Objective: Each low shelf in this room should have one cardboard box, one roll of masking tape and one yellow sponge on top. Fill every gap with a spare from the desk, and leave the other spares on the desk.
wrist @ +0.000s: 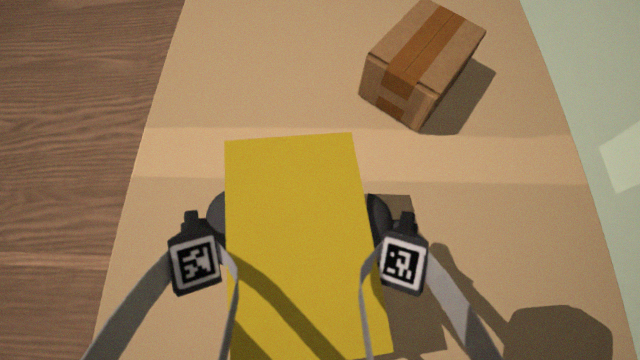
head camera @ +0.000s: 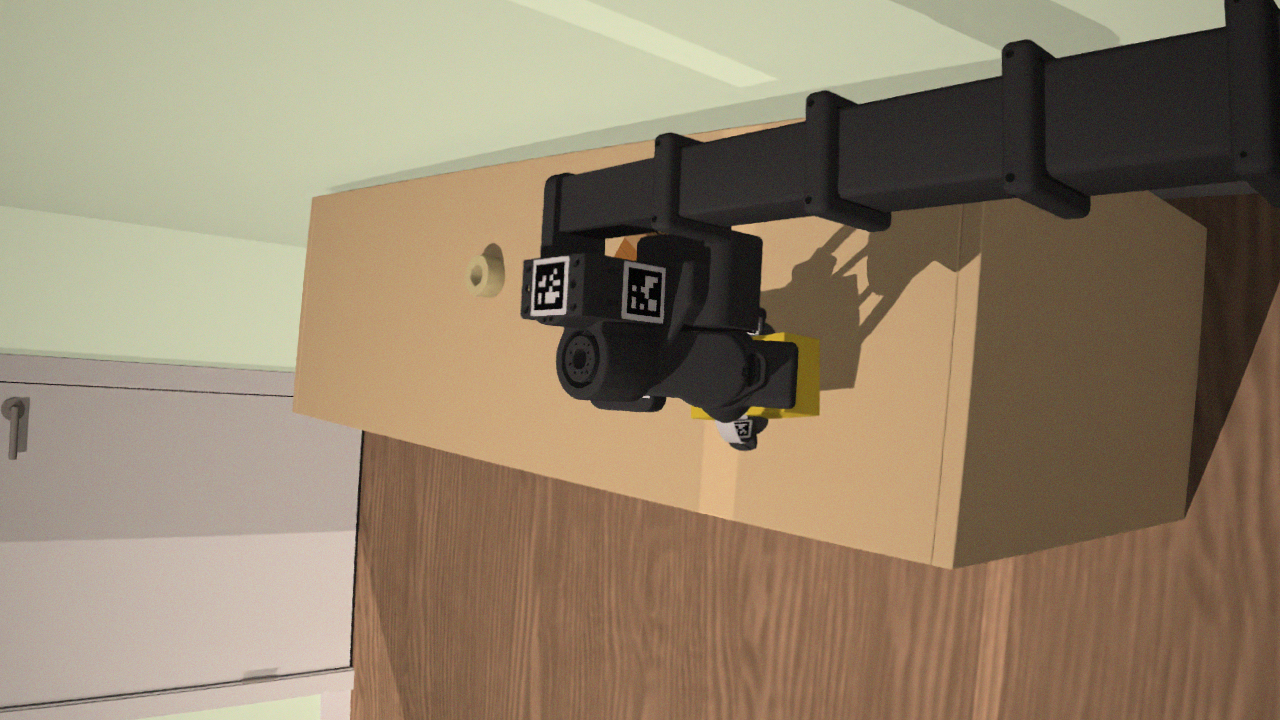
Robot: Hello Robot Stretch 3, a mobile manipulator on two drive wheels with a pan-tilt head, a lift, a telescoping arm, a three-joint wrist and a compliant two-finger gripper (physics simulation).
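Places are measured from the robot's base along level axes (x ahead, y left, z up), in metres.
Pixels of known places: gripper, between the fingertips: point(wrist: 301, 218).
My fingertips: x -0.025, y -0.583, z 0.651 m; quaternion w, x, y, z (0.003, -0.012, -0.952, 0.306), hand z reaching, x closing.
Ahead of a thing's pixels: the offset from my fingertips to its middle. Level surfaces: height alone.
My gripper point(wrist: 301, 218) is shut on a yellow sponge {dx +0.002, dy +0.021, dz +0.020 m} point(wrist: 300, 180) point(head camera: 806, 376), one fingertip on each long side. The sponge is over the top of the low shelf {dz -0.041 m} point(head camera: 402, 358) point(wrist: 190, 100), and its shadow falls on the top beside it. A cardboard box {dx -0.099, dy -0.132, dz -0.015 m} point(wrist: 420, 60) with brown tape stands on the shelf top, ahead and to the right of the sponge in the wrist view; in the head view the arm and wrist hide most of it. A roll of masking tape {dx -0.119, dy -0.452, dz -0.028 m} point(head camera: 486, 274) lies on the shelf top near its far end. The desk does not show.
The telescoping arm point(head camera: 921, 125) reaches over the shelf from the right in the head view. A pale green wall point(head camera: 223, 107) runs along the shelf's back side. Wooden floor {dz -0.650 m} point(head camera: 626, 608) point(wrist: 75, 125) lies along its front. A grey door point(head camera: 170, 483) with a handle is beyond the far end.
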